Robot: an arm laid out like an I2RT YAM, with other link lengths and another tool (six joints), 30 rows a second.
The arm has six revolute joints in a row. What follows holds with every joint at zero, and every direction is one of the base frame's.
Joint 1 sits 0.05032 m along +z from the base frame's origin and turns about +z.
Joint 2 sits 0.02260 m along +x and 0.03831 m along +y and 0.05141 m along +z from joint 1 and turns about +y.
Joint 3 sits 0.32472 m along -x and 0.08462 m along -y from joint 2 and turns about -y.
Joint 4 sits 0.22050 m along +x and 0.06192 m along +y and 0.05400 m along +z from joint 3 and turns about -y.
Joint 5 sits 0.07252 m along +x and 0.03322 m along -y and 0.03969 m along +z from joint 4 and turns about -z.
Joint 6 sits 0.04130 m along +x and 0.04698 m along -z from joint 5 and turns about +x.
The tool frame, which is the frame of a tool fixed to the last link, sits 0.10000 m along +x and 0.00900 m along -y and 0.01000 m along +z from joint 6; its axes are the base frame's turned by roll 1.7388, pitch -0.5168 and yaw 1.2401 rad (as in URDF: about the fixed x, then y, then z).
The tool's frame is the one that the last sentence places.
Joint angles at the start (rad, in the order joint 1, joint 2, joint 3, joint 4, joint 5, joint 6):
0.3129 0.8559 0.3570 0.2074 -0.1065 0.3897
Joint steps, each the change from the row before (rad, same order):
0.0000 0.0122 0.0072 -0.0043 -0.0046 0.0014
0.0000 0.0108 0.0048 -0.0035 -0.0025 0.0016
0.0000 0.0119 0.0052 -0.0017 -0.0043 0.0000
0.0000 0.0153 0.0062 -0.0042 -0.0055 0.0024
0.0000 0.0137 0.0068 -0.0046 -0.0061 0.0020
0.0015 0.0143 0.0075 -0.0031 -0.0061 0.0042
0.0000 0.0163 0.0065 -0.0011 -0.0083 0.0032
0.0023 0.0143 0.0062 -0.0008 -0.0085 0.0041
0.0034 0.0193 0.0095 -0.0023 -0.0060 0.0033
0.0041 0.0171 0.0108 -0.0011 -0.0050 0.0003
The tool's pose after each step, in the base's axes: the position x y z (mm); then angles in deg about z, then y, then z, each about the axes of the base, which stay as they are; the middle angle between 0 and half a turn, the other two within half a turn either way. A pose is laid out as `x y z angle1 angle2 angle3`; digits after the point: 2 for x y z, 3 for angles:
228.99 59.37 225.44 141.034 120.297 13.884
230.49 60.22 224.43 141.140 120.859 14.047
232.20 61.41 223.71 141.192 121.344 14.308
234.20 62.86 222.11 141.408 122.135 14.676
236.03 64.35 220.99 141.629 122.819 15.087
238.02 66.27 220.28 142.006 123.434 15.626
240.24 68.21 219.08 142.383 124.096 16.217
242.04 70.64 218.21 142.841 124.650 16.978
244.80 73.34 217.20 143.194 125.377 17.625
247.61 76.13 217.44 143.342 125.805 18.205

